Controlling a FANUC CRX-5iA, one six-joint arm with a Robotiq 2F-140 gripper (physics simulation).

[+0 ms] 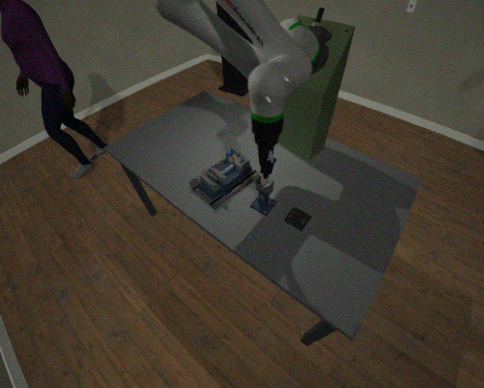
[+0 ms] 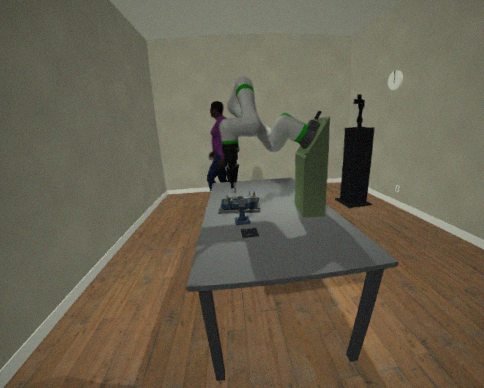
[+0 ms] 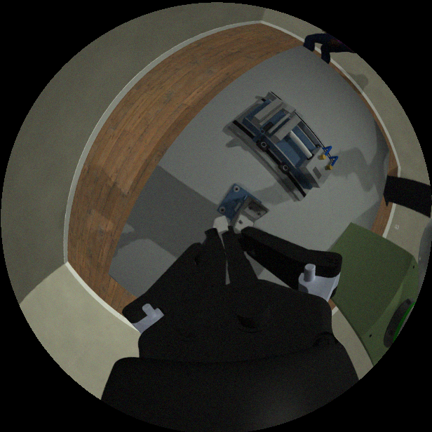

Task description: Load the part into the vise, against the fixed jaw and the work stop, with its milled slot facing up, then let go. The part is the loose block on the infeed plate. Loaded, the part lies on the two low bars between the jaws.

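Frame: origin at the arm's base, x ahead, y left, z up, level; centimetres.
Where they show: gripper, fingertip midpoint: (image 1: 264, 182) (image 2: 233, 192); arm's base, link origin: (image 1: 312, 56) (image 2: 310, 138).
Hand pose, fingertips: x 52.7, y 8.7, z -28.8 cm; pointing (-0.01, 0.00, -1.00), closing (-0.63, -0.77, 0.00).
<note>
Things, the pixels of their top centre, and the offset from my fingertips. "spot": a spot on its surface instead.
- part, surface spot: (image 1: 264, 187) spot: dx -2.9, dy -1.5, dz -6.4 cm
- dark infeed plate, top centre: (image 1: 297, 217) (image 2: 249, 232) dx -6.1, dy +14.3, dz -19.9 cm
The part (image 1: 264, 187) (image 3: 254, 209) is a small grey block resting on a blue stand (image 1: 263, 205) (image 2: 242, 220) (image 3: 231, 200) on the table, between the vise and the infeed plate. I cannot tell which way its slot faces. The blue vise (image 1: 223, 177) (image 2: 239, 204) (image 3: 282, 137) stands to the left of the stand, with nothing between its jaws. The dark infeed plate (image 1: 297, 218) (image 2: 250, 232) is bare. My gripper (image 1: 266, 178) (image 2: 233, 188) (image 3: 226, 230) points down just above the part, fingers shut together with nothing between them.
The green robot pedestal (image 1: 313, 108) (image 2: 311, 173) (image 3: 370, 273) stands on the table behind the stand. A person (image 1: 63, 115) (image 2: 217, 146) stands at the table's far left end. A black pedestal (image 2: 356, 165) stands on the floor by the back wall.
</note>
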